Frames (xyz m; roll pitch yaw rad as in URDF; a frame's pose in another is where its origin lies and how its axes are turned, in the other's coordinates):
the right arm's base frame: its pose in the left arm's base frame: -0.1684 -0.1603 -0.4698 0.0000 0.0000 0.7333
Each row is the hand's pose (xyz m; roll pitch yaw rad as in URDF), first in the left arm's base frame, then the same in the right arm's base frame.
Working: the left arm's base frame: its pose in the right arm's base frame: 0.2324 0.0064 0.4698 0.0000 0.0000 -0.7333

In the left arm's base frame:
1: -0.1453 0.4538 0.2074 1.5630 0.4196 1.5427
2: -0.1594 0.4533 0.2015 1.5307 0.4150 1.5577
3: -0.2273 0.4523 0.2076 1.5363 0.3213 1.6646
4: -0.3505 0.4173 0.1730 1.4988 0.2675 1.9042
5: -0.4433 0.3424 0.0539 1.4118 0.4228 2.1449
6: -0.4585 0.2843 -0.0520 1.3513 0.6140 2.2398
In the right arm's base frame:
1: 0.4282 0.4408 0.6772 1.5630 0.4196 0.8094
2: 0.4174 0.4499 0.6713 1.5307 0.4150 0.8244
3: 0.3663 0.4946 0.6774 1.5363 0.3213 0.9313
4: 0.2513 0.5510 0.6428 1.4988 0.2675 1.1709
5: 0.1322 0.5575 0.5237 1.4118 0.4228 1.4116
6: 0.0820 0.5245 0.4178 1.3513 0.6140 1.5065

